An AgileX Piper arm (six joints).
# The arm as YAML. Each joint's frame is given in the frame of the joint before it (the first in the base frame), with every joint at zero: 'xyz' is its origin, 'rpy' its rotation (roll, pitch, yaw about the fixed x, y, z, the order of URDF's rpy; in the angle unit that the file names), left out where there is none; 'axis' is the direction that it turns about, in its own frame. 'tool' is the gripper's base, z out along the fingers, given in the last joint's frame.
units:
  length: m
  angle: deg
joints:
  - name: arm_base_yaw
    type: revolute
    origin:
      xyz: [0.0, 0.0, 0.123]
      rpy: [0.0, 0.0, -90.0]
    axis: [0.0, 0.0, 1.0]
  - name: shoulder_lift
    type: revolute
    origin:
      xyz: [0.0, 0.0, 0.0]
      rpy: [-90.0, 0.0, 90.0]
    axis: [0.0, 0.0, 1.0]
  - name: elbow
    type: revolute
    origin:
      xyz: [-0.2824, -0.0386, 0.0]
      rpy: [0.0, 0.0, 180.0]
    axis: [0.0, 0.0, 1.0]
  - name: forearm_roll
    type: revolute
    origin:
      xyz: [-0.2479, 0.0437, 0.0]
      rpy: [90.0, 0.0, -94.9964]
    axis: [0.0, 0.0, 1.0]
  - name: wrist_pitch
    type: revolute
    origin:
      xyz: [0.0, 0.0, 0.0]
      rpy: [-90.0, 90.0, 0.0]
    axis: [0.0, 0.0, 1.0]
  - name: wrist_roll
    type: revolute
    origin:
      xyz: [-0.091, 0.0, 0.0]
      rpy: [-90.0, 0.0, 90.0]
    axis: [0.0, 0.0, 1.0]
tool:
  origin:
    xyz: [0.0, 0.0, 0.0]
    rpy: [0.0, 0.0, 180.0]
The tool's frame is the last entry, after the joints.
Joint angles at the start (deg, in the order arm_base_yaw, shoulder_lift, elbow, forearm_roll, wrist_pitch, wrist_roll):
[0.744, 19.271, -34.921, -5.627, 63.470, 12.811]
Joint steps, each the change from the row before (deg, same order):
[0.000, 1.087, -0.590, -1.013, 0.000, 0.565]
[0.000, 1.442, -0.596, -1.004, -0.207, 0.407]
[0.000, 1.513, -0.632, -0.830, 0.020, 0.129]
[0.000, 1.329, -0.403, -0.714, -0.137, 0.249]
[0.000, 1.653, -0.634, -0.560, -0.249, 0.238]
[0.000, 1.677, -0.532, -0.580, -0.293, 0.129]
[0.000, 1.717, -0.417, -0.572, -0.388, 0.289]
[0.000, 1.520, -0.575, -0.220, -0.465, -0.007]
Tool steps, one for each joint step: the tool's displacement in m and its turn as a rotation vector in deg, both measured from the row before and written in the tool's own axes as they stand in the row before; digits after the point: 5 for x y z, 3 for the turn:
[-0.00388, -0.00070, 0.00060, 0.972, 0.281, 0.065]
[-0.00477, -0.00038, 0.00165, 0.975, 0.415, -0.137]
[-0.00460, -0.00014, 0.00180, 0.879, 0.702, -0.355]
[-0.00379, -0.00003, 0.00226, 0.745, 0.616, -0.200]
[-0.00516, 0.00048, 0.00237, 0.596, 0.628, -0.165]
[-0.00493, 0.00053, 0.00297, 0.619, 0.702, -0.314]
[-0.00474, 0.00065, 0.00366, 0.608, 0.760, -0.188]
[-0.00497, 0.00104, 0.00251, 0.224, 0.419, -0.270]

